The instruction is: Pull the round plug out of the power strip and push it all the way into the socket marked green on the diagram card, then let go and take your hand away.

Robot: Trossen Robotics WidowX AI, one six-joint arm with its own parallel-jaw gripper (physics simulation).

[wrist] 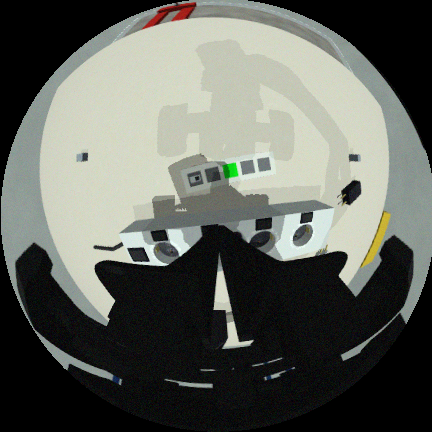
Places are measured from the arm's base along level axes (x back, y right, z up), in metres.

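Where they show: gripper, between the fingertips: [217, 230].
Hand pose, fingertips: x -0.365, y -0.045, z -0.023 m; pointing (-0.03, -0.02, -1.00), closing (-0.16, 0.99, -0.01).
Note:
Each offset is from my fingertips to the top centre of the thing. "pt": to the spot under its first point. Level surfaces: height alone.
The white power strip {pt dx -0.008, dy +0.168, dz -0.049 m} [323, 222] runs across the wrist view under the fingertips. Round sockets show at its left [166, 251], right of the middle [262, 240] and at its right [303, 235]. The fingers hide its middle, and I cannot clearly tell the round plug from the dark shapes there. My gripper [217, 230] is shut with nothing between its fingertips, which overlap the strip's middle in the view. The diagram card {pt dx -0.073, dy +0.073, dz -0.097 m} [271, 162] lies beyond the strip, with a row of squares; the middle one is green {dx -0.048, dy +0.013, dz -0.097 m} [230, 170]. Part of the card is in shadow.
A black plug {dx -0.075, dy +0.283, dz -0.077 m} [352, 192] with metal prongs lies on the table {dz -0.099 m} [110, 90] at the right. A yellow bar [377, 240] lies near the right edge. A dark bent cord {pt dx +0.135, dy -0.220, dz -0.093 m} [107, 247] shows left of the strip. Small blocks {dx -0.058, dy -0.275, dz -0.084 m} [82, 157] {dx -0.156, dy +0.272, dz -0.074 m} [354, 157] sit on both sides.

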